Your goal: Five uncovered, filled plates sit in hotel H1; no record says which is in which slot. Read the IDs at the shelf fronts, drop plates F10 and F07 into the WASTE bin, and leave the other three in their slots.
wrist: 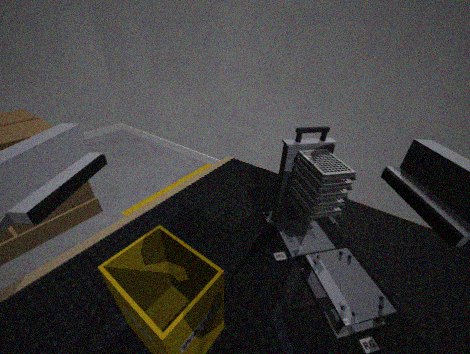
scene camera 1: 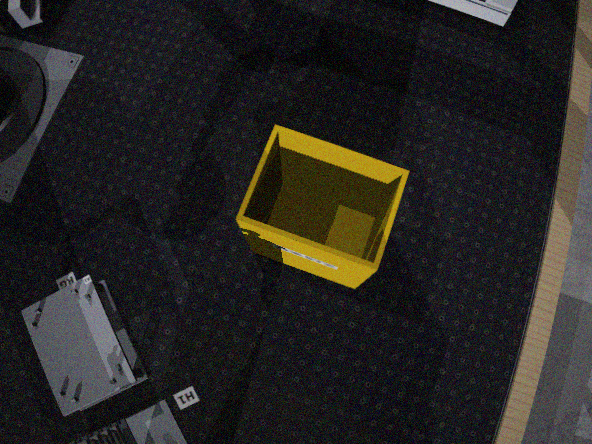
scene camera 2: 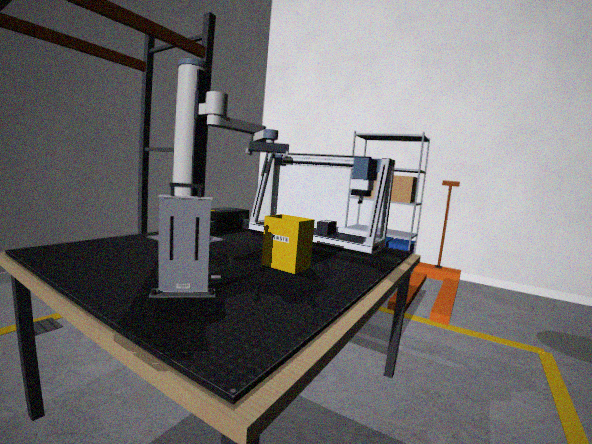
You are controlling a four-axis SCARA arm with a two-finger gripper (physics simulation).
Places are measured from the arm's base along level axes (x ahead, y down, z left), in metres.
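Where they show: gripper, fingertip midpoint: [wrist: 243,150] [scene camera 2: 266,152].
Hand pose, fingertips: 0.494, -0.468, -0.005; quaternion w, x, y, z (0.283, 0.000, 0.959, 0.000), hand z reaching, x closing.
Observation:
After its pixels a point has its place, as x, y, z.
Hotel H1 [scene camera 2: 183,235] @(0.588, -0.187, -0.494) [wrist: 322,187] stands upright on the table, its grey back towards scene camera 2. In the wrist view several stacked plates show in it, the top one with an open well grid; their IDs are not readable. Its label H1 [scene camera 1: 186,397] @(0.547, -0.013, -0.318) [wrist: 279,256] @(0.548, -0.013, -0.316) lies beside it. The yellow WASTE bin [scene camera 1: 320,267] @(0.667, -0.097, -0.085) [scene camera 2: 305,245] @(0.726, -0.115, -0.024) [wrist: 216,312] @(0.565, -0.116, -0.062) stands open-topped; no plate shows in its visible interior. My gripper [scene camera 2: 268,147] @(0.494, -0.468, -0.005) [wrist: 243,150] @(0.494, -0.468, -0.005) is open and empty, on the arm's end, higher than the bin and the hotel and apart from both.
A clear raised stand [scene camera 1: 62,350] @(0.368, -0.073, -0.314) [wrist: 362,295] @(0.348, -0.073, -0.283) with label RG [wrist: 369,345] @(0.306, -0.013, -0.227) sits beside the hotel. The arm's white column [scene camera 2: 185,130] @(0.040, -0.555, -0.063) rises behind the hotel in scene camera 2. A gantry frame [scene camera 2: 320,159] @(0.425, -0.489, 0.623) stands beyond the bin, with a small dark block [scene camera 2: 326,227] @(0.557, -0.106, 0.515) at it.

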